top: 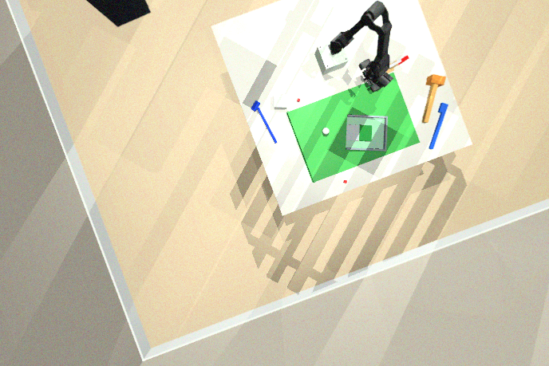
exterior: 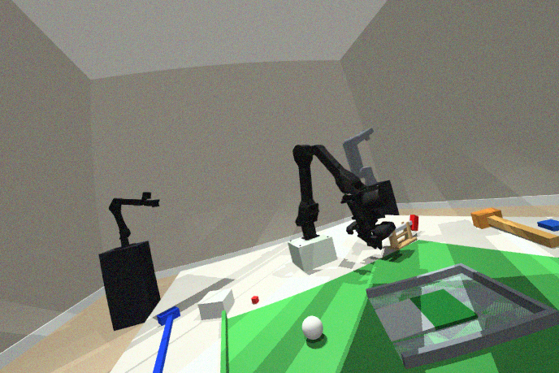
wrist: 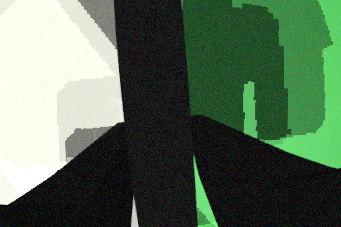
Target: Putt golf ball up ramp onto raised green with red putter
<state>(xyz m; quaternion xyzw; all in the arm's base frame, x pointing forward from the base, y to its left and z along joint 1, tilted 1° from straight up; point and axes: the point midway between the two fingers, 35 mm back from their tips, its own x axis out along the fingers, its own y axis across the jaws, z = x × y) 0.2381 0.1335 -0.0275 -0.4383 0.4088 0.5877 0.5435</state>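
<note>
Now: the wooden stool 130 mm to the left of my gripper tip and 10 mm behind it. Also, from my gripper tip: white block 560 mm to the right, 90 mm behind, 10 mm below; white golf ball 370 mm to the right, 190 mm ahead, 10 mm below.
</note>
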